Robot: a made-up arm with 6 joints.
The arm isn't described. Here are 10 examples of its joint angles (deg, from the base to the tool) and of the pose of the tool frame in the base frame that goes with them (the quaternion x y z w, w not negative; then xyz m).
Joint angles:
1: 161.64 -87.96 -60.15 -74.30 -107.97 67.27
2: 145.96 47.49 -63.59 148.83 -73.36 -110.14
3: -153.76 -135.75 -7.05 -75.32 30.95 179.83
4: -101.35 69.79 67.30 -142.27 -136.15 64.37
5: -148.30 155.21 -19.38 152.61 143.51 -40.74
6: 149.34 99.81 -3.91 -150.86 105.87 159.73
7: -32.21 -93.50 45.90 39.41 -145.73 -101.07
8: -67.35 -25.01 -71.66 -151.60 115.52 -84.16
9: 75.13 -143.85 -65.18 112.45 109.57 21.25
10: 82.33 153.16 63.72 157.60 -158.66 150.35
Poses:
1: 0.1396 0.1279 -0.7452 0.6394 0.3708 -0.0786 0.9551
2: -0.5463 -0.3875 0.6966 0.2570 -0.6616 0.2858 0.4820
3: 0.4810 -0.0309 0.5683 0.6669 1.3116 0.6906 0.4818
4: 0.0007 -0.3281 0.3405 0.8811 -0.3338 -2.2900 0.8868
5: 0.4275 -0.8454 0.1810 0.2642 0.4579 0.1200 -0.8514
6: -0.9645 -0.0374 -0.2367 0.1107 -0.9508 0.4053 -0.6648
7: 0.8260 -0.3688 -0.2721 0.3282 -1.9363 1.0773 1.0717
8: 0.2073 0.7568 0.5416 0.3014 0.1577 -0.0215 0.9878
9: 0.2612 0.9399 0.0225 0.2186 -0.2481 -0.7023 0.4987
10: 0.4580 -0.3697 0.5223 0.6171 -0.0515 0.6985 -1.6964
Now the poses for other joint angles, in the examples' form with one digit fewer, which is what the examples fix.
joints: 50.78 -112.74 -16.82 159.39 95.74 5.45
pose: 0.811 0.582 0.037 0.054 -1.011 -1.007 1.054
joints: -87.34 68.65 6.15 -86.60 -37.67 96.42
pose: 0.404 0.281 -0.330 0.806 0.066 -1.609 0.062
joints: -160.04 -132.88 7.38 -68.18 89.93 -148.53
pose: -0.009 0.202 0.711 0.673 1.581 0.636 0.402
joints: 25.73 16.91 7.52 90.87 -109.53 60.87
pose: -0.738 0.650 -0.144 0.111 1.300 0.629 1.846
